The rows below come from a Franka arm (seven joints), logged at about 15 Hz.
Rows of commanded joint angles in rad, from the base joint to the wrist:
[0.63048, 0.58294, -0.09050, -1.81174, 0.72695, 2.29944, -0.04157]
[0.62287, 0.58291, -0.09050, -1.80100, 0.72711, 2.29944, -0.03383]
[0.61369, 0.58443, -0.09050, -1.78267, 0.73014, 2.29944, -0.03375]
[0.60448, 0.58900, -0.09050, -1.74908, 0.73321, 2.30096, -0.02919]
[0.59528, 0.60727, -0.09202, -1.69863, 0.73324, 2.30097, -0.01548]
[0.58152, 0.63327, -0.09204, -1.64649, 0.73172, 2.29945, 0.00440]
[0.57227, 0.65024, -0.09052, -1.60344, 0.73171, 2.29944, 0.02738]
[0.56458, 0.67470, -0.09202, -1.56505, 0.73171, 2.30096, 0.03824]
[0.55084, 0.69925, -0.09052, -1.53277, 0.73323, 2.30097, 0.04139]
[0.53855, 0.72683, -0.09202, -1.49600, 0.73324, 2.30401, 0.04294]
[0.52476, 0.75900, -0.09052, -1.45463, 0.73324, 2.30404, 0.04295]
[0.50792, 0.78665, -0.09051, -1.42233, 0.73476, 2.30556, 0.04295]
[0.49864, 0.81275, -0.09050, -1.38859, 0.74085, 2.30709, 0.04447]
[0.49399, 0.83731, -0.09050, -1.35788, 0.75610, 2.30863, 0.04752]
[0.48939, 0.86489, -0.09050, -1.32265, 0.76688, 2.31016, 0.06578]
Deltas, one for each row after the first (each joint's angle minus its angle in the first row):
[-0.00761, -0.00003, 0.00000, 0.01074, 0.00016, 0.00000, 0.00774]
[-0.01679, 0.00149, 0.00000, 0.02907, 0.00319, 0.00000, 0.00782]
[-0.02600, 0.00606, 0.00000, 0.06266, 0.00626, 0.00152, 0.01238]
[-0.03520, 0.02433, -0.00152, 0.11311, 0.00629, 0.00153, 0.02609]
[-0.04896, 0.05033, -0.00154, 0.16525, 0.00477, 0.00001, 0.04597]
[-0.05821, 0.06730, -0.00002, 0.20830, 0.00476, 0.00000, 0.06895]
[-0.06590, 0.09176, -0.00152, 0.24669, 0.00476, 0.00152, 0.07981]
[-0.07964, 0.11631, -0.00002, 0.27897, 0.00628, 0.00153, 0.08296]
[-0.09193, 0.14389, -0.00152, 0.31574, 0.00629, 0.00457, 0.08451]
[-0.10572, 0.17606, -0.00002, 0.35711, 0.00629, 0.00460, 0.08452]
[-0.12256, 0.20371, -0.00001, 0.38941, 0.00781, 0.00612, 0.08452]
[-0.13184, 0.22981, 0.00000, 0.42315, 0.01390, 0.00765, 0.08604]
[-0.13649, 0.25437, 0.00000, 0.45386, 0.02915, 0.00919, 0.08909]
[-0.14109, 0.28195, 0.00000, 0.48909, 0.03993, 0.01072, 0.10735]

